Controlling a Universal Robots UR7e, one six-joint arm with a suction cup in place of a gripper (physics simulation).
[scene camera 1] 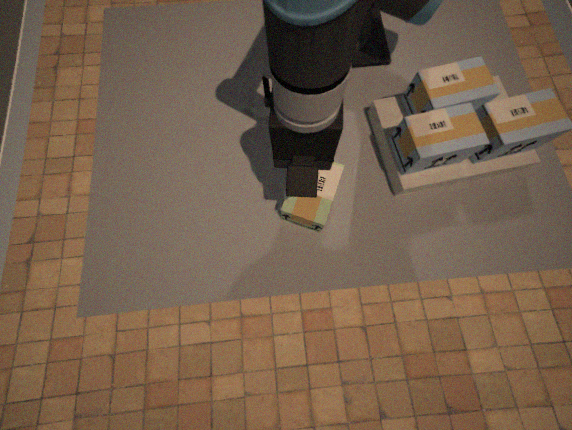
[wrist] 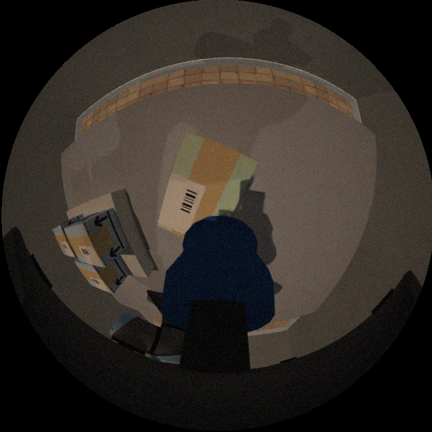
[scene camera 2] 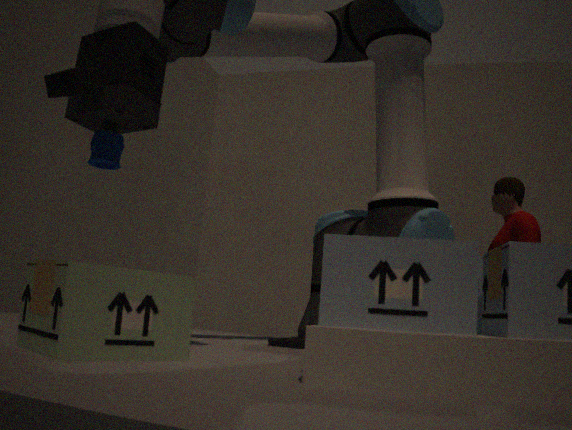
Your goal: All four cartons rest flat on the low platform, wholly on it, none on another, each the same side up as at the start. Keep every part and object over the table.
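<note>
Scene camera 1 gives me a low platform point(scene camera 1: 385, 114). In scene camera 2 I see my suction cup point(scene camera 2: 106, 146), along with a blue carton point(scene camera 2: 417, 285). The wrist view shows me the low platform point(wrist: 135, 257) as well, and my suction cup point(wrist: 219, 260) is visible there too.
</note>
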